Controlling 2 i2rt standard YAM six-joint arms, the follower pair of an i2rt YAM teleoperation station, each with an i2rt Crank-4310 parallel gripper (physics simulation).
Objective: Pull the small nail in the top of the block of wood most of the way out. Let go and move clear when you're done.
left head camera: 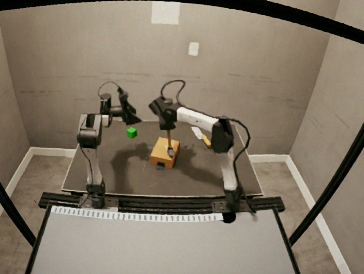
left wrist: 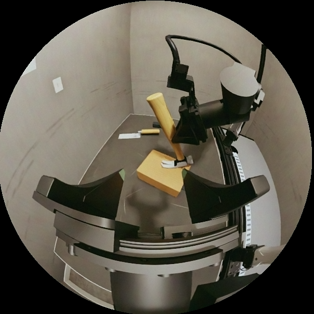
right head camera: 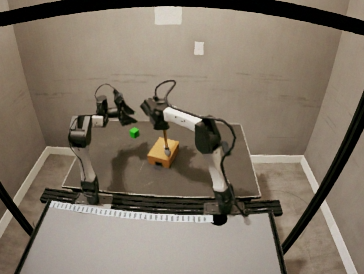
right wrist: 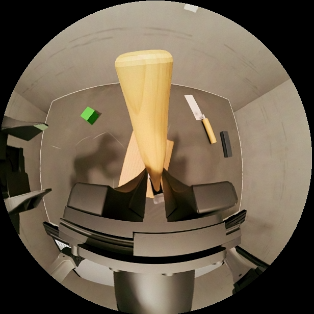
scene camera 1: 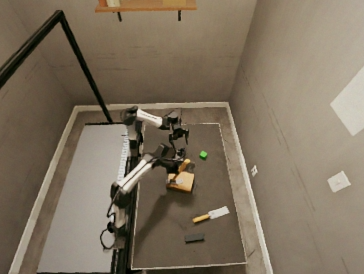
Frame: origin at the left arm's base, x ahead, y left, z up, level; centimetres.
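Seen in the pictures: left gripper, fingertip midpoint: (left head camera: 140, 116) (right head camera: 137, 117) (scene camera 1: 181, 148); right gripper, fingertip midpoint: (left head camera: 168, 128) (right head camera: 164, 128) (scene camera 1: 179, 172); left arm's base, origin of the base link: (left head camera: 98, 204) (right head camera: 94, 201) (scene camera 1: 133, 146); right arm's base, origin of the base link: (left head camera: 231, 207) (right head camera: 224, 209) (scene camera 1: 121, 231).
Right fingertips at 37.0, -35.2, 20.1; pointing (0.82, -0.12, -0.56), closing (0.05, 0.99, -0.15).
Pixels of each thing's top centre, then the offset from my right fingertips to it, as dx, dy, dz. "pt": a spot on its surface instead.
- wooden block, middle of its top: (left head camera: 165, 148) (right head camera: 164, 148) (scene camera 1: 180, 179) +0.8, +0.6, -13.9
- claw hammer, surface spot: (right head camera: 165, 135) pt -2.6, -0.7, -2.5
- hammer head, surface spot: (left head camera: 170, 150) pt -8.3, -1.3, -8.2
- green cube, middle of its top: (left head camera: 131, 130) (right head camera: 134, 130) (scene camera 1: 203, 153) +20.7, +21.8, -15.6
- flat blade with a yellow handle, middle of its top: (left head camera: 202, 132) (scene camera 1: 211, 214) +20.2, -24.0, -16.0
- black bar, middle of its top: (right head camera: 225, 146) (scene camera 1: 194, 237) +7.7, -36.8, -17.2
The wooden block (left head camera: 158, 151) (right head camera: 157, 152) (scene camera 1: 185, 185) (left wrist: 154, 175) (right wrist: 130, 165) lies on the dark table. My right gripper (left head camera: 168, 125) (right wrist: 154, 168) is shut on the wooden handle of a claw hammer (right head camera: 165, 135) (left wrist: 164, 115) (right wrist: 146, 100). The handle stands tilted above the block. The hammer head (left head camera: 170, 150) (left wrist: 181, 161) rests at the block's top near one edge, its claws pointing across the top face in the left wrist view. The nail cannot be made out; the claws cover that part. My left gripper (left wrist: 152, 170) (right wrist: 44, 154) is open and empty, raised to the side of the block.
A green cube (left head camera: 131, 132) (right head camera: 134, 132) (scene camera 1: 203, 155) (right wrist: 89, 115) lies beyond the block. A flat blade with a yellow handle (scene camera 1: 202, 218) (left wrist: 150, 132) (right wrist: 209, 131) and a black bar (scene camera 1: 195, 238) (right wrist: 226, 144) lie on the table on the right arm's side.
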